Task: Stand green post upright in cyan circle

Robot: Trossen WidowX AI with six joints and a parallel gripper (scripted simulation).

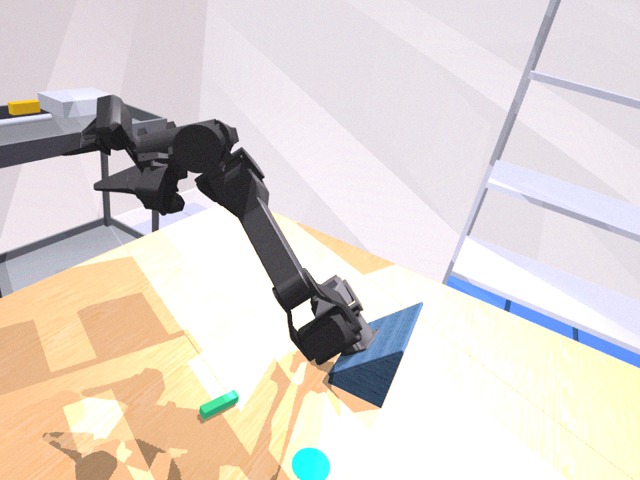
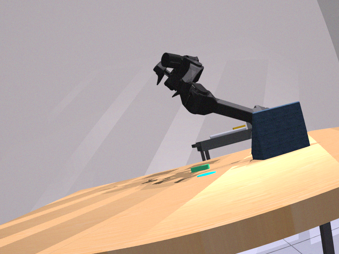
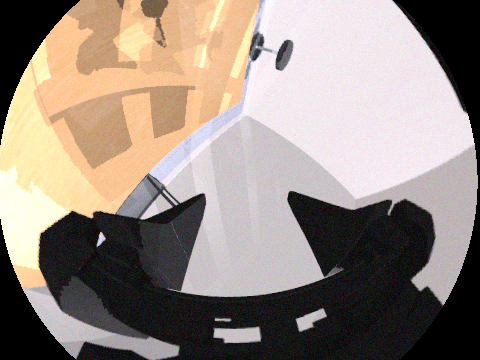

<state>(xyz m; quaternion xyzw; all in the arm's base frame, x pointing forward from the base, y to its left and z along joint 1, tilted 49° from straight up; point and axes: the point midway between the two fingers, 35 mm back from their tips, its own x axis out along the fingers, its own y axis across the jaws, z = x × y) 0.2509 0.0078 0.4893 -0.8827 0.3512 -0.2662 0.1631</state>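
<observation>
Now: the green post 5 cm behind my gripper tip, 24 cm to the left of it and 34 cm below it. The rest, counted from my gripper tip: cyan circle: 5 cm behind, 42 cm to the left, 35 cm below.
</observation>
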